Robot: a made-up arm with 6 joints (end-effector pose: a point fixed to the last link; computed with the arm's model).
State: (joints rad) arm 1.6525 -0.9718 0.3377 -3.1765 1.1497 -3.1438
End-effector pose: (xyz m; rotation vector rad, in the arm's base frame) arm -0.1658 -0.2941 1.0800 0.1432 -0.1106 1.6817
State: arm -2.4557 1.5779 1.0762 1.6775 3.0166 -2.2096
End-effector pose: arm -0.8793 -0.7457 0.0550 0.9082 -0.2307 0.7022
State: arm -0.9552 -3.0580 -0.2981 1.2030 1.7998 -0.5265
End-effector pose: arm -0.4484 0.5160 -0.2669 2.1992 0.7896 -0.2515
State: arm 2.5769 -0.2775 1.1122 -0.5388 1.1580 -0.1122
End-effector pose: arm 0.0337 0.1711 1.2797 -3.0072 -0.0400 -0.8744
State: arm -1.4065 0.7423 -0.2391 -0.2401 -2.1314 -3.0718
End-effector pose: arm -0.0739 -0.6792 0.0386 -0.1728 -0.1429 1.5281
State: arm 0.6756 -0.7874 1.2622 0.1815 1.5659 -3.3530
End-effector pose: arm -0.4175 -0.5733 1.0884 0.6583 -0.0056 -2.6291
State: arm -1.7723 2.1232 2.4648 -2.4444 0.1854 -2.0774
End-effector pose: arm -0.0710 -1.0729 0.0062 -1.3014 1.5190 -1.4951
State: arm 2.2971 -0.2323 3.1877 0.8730 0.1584 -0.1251
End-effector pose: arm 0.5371 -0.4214 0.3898 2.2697 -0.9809 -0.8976
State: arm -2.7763 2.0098 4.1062 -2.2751 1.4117 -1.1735
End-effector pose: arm -0.2269 -0.2181 0.5713 -0.1292 -1.7653 1.5747
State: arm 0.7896 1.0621 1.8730 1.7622 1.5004 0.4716
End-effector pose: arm 0.4994 0.5548 1.0179 -1.4374 -2.6950 0.4295
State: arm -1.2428 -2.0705 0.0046 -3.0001 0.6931 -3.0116
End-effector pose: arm -0.0586 0.7542 0.4899 -0.9857 -1.1213 -1.2641
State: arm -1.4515 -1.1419 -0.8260 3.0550 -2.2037 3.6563
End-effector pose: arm 0.1997 -0.0805 0.6134 -1.9710 -1.9760 -1.2448
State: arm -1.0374 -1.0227 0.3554 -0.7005 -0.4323 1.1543
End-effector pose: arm -0.2309 0.1062 1.0420 -1.0954 -0.6693 -0.9137
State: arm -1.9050 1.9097 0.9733 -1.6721 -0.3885 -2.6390
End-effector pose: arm -0.2135 -0.6732 -0.5915 -0.7262 1.3753 -0.4387
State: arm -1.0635 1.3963 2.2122 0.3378 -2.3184 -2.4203
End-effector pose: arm 0.2766 -0.8654 0.7710 -1.8060 0.7922 2.1009
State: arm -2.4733 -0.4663 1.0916 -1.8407 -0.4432 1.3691
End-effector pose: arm 0.0664 -0.0119 1.2690 -1.5161 -0.5463 -1.2689
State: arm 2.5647 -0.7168 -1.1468 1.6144 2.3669 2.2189
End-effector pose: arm -0.2510 0.1535 0.4993 2.0608 -1.7930 0.0163
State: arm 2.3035 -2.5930 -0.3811 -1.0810 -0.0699 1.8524
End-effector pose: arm 0.4051 -0.3170 0.3357 1.6553 -1.2745 0.6188
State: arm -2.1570 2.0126 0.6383 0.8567 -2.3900 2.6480
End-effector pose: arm -0.5090 -0.5422 -0.6095 1.0768 0.0788 1.8002
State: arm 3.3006 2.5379 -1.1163 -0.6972 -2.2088 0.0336
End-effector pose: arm 0.1540 0.1718 0.1662 -0.5875 0.6784 -2.3801
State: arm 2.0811 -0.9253 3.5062 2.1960 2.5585 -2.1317
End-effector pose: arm 0.1186 -0.4387 -0.1294 0.3732 -1.9470 -0.0596
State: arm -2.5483 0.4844 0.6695 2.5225 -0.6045 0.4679
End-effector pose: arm -0.6001 -0.5907 0.8734 0.3448 -2.4582 0.4831
